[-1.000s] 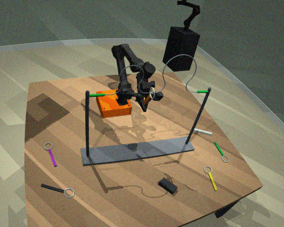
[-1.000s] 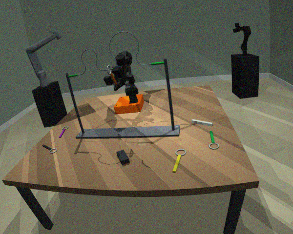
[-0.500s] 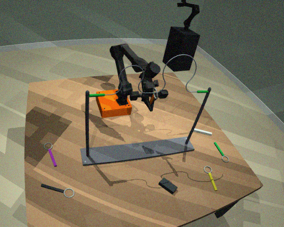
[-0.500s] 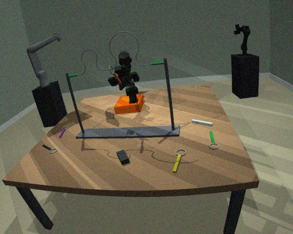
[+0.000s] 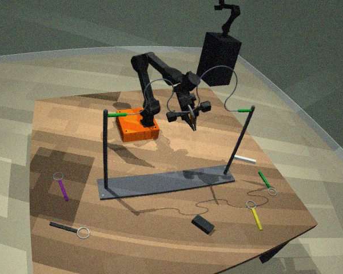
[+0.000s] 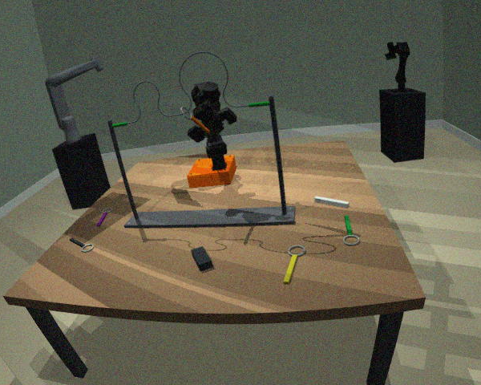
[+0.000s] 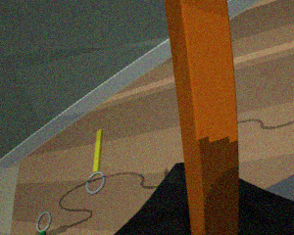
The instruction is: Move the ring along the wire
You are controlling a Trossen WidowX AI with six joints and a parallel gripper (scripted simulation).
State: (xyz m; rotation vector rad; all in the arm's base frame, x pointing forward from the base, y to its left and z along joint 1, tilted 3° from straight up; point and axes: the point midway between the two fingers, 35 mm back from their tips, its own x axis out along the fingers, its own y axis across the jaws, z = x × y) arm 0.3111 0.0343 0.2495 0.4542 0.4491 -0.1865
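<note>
My gripper tip is 40 mm to the left of the ring with orange handle and 80 mm below it. Round my gripper tip: white bar: 30 mm ahead, 400 mm to the left, 280 mm below; then yellow-handled ring: 330 mm ahead, 210 mm to the left, 280 mm below; then dark block: 280 mm ahead, 60 mm to the right, 270 mm below.
</note>
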